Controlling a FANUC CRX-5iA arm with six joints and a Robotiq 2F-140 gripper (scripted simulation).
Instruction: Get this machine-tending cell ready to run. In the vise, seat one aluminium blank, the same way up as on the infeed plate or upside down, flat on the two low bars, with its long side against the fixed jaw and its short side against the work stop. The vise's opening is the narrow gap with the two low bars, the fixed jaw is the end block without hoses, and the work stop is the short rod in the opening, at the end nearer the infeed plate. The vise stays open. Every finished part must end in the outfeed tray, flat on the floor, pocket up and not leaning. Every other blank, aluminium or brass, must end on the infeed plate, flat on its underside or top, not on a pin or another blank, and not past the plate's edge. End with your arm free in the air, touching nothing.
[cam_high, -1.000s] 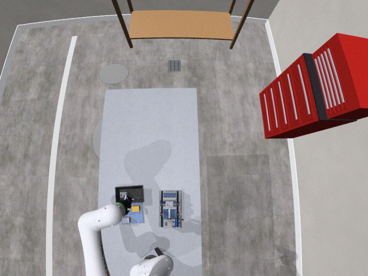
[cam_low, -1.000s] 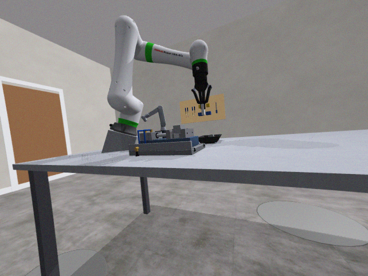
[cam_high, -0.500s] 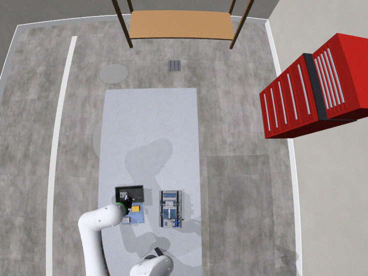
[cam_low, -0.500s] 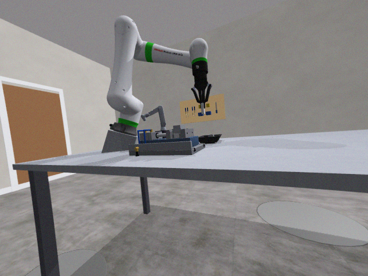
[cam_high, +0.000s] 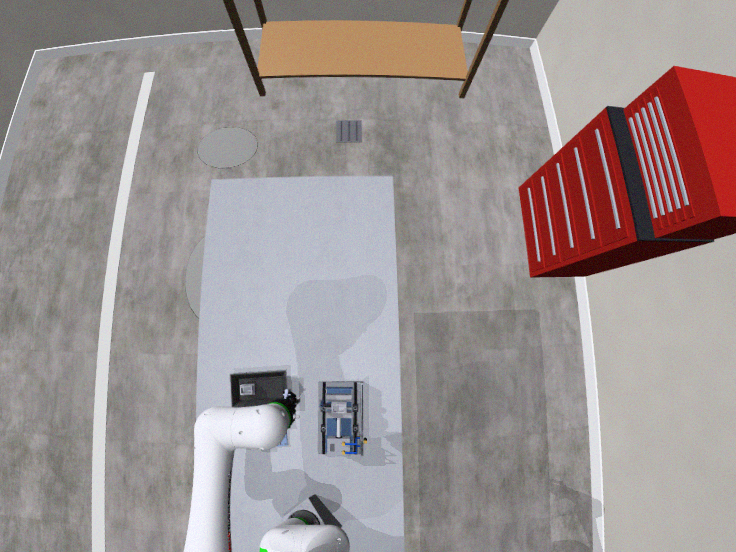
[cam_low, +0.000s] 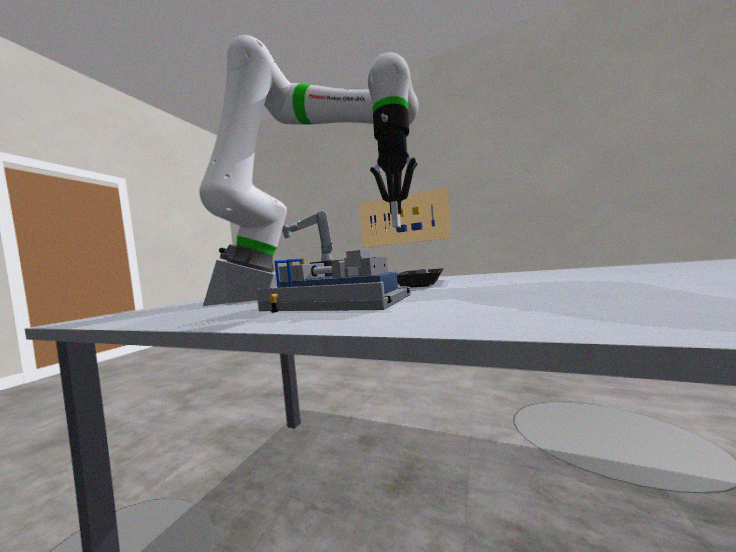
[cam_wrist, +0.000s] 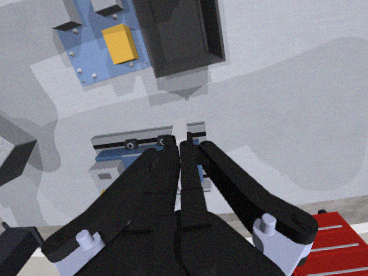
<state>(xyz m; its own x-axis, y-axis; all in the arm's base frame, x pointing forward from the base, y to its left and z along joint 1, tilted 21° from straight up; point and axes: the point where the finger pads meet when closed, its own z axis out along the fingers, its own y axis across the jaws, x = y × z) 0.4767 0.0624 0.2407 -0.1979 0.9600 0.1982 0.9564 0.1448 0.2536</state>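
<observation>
Now: hand 2 cm past the black work stop rod, 11 cm to the left of it and 12 cm above it. Also, from my hand: blue infeed plate: 19 cm behind, 13 cm to the left, 20 cm below; hose-end block: 17 cm behind, 19 cm to the right, 13 cm below; brass blank: 13 cm behind, 10 cm to the left, 18 cm below.
</observation>
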